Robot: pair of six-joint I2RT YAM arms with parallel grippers.
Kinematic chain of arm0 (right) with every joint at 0, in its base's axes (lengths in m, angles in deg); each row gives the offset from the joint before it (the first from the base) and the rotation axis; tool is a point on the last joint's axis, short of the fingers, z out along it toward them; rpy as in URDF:
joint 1: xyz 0 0 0.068 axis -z
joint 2: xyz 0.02 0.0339 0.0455 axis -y
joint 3: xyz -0.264 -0.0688 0 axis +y
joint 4: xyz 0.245 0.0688 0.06 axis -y
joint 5: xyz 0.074 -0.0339 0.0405 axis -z
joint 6: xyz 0.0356 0 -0.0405 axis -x
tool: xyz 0 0 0 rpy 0 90 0
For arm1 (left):
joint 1: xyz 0 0 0.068 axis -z
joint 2: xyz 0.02 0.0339 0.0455 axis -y
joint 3: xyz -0.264 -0.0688 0 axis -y
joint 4: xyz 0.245 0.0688 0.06 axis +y
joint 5: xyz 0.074 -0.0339 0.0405 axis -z
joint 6: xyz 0.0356 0 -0.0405 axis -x
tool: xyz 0 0 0 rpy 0 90 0
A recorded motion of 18 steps. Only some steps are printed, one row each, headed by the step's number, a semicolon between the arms.
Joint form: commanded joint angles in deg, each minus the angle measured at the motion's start. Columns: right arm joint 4, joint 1, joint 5, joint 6, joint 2, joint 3; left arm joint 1, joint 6, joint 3, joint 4, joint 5, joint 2.
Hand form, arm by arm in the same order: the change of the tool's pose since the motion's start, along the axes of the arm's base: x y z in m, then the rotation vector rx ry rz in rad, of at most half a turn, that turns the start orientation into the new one. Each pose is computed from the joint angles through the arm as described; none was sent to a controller.
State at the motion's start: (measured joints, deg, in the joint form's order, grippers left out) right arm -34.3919 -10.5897 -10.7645 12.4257 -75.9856 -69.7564; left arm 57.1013 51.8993 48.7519 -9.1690 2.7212 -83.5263
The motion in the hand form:
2: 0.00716 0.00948 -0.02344 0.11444 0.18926 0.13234; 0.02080 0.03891 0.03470 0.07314 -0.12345 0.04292
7: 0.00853 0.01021 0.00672 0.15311 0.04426 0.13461; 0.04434 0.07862 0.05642 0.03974 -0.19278 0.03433
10: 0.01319 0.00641 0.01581 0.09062 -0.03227 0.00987; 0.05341 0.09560 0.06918 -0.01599 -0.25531 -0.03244
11: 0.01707 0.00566 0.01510 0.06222 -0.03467 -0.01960; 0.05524 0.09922 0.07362 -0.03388 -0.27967 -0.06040
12: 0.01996 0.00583 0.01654 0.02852 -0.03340 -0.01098; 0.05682 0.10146 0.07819 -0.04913 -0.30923 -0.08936
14: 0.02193 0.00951 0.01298 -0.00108 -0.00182 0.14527; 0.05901 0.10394 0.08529 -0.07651 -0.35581 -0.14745
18: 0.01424 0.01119 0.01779 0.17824 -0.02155 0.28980; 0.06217 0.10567 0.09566 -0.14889 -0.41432 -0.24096
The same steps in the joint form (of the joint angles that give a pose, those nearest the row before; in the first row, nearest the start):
2: -5.39 -0.26 -11.15 -0.79 -4.64 -0.78; -7.36 -9.50 2.54 9.04 0.91 6.82
7: -0.92 -0.31 -11.55 -2.14 -2.80 -3.47; -16.98 -15.13 3.32 10.43 9.78 10.74
10: 1.81 -0.37 -3.13 -3.67 -2.54 -4.30; -21.69 -18.34 3.77 8.63 18.11 12.07
11: 1.70 -0.36 -0.82 -3.43 -3.34 -4.92; -22.79 -19.38 4.06 7.96 20.75 12.34
12: 0.46 -0.38 -0.01 -1.63 -4.23 -6.27; -23.60 -20.58 4.48 7.17 23.07 12.43
14: -3.26 -0.31 -5.98 5.49 -5.95 -7.99; -24.72 -22.45 5.23 5.86 27.37 12.38
18: -0.19 0.54 -19.47 3.61 -4.06 -6.05; -26.09 -22.89 6.04 1.83 34.69 11.90

